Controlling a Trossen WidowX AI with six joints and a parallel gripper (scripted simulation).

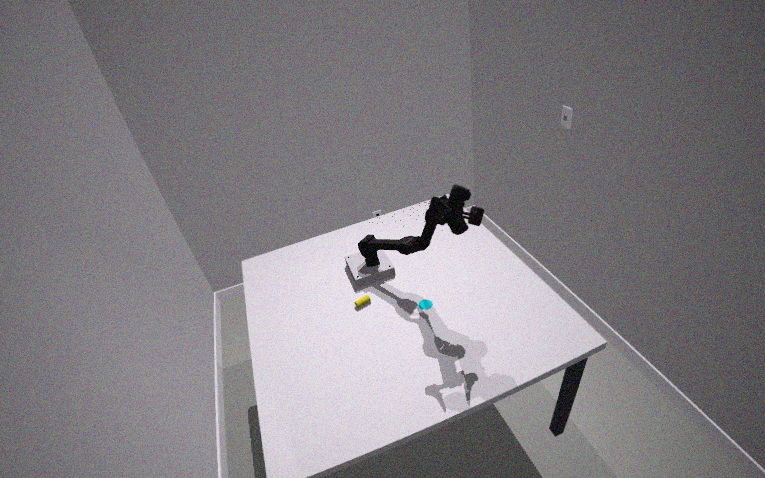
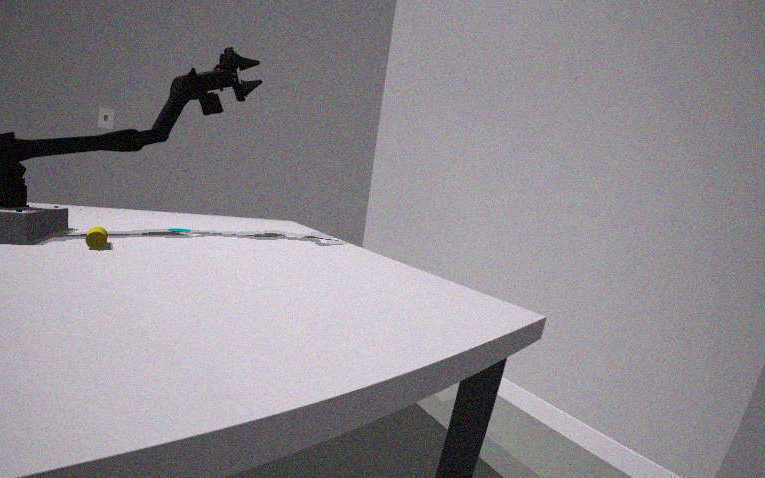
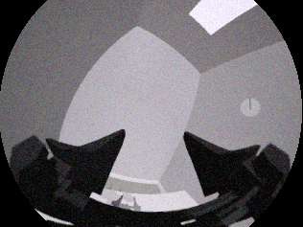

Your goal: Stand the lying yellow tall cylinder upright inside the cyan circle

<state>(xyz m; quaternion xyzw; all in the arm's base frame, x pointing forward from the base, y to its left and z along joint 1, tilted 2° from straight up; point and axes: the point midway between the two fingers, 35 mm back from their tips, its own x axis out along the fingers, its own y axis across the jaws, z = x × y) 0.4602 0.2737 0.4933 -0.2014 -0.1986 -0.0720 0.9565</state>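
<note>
The yellow cylinder lies 530 mm below my gripper tip, 380 mm to the right of it and 280 mm behind it. Round my gripper tip: cyan circle 550 mm below, 180 mm behind, 120 mm to the right.
</note>
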